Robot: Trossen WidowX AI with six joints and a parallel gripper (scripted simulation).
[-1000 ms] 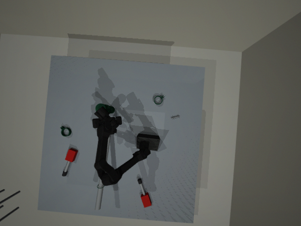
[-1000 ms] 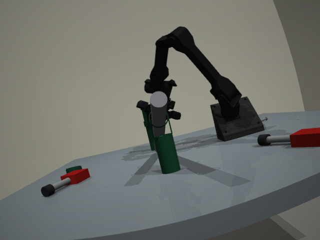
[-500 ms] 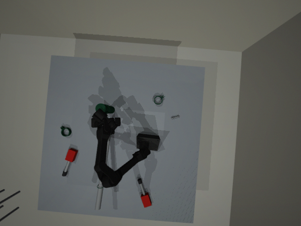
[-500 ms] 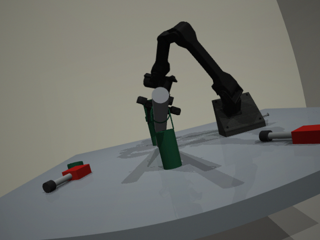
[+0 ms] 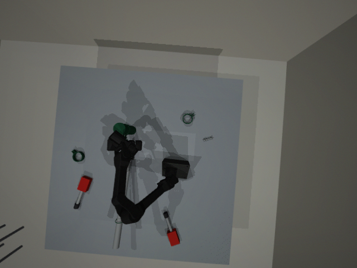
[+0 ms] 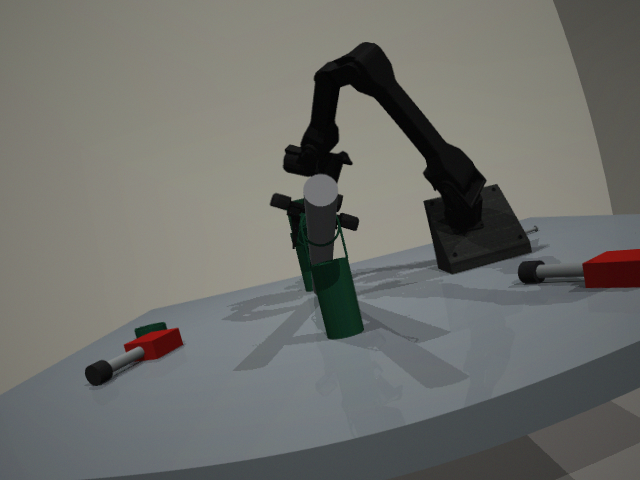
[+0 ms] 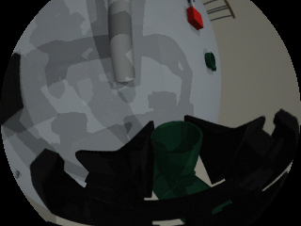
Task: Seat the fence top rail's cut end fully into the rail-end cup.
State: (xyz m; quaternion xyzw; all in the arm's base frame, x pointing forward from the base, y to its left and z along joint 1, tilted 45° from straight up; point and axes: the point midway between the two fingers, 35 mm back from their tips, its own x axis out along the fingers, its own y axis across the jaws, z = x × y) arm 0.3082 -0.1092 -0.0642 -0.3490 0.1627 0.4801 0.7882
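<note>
The green rail-end cup is 20 mm behind my gripper tip, 30 mm to the right of it and 30 mm above it. The rest, counted from my gripper tip: green line post: 60 mm behind, 450 mm to the left, 10 mm above; small bolt: 550 mm behind, 110 mm to the right, 90 mm below.
</note>
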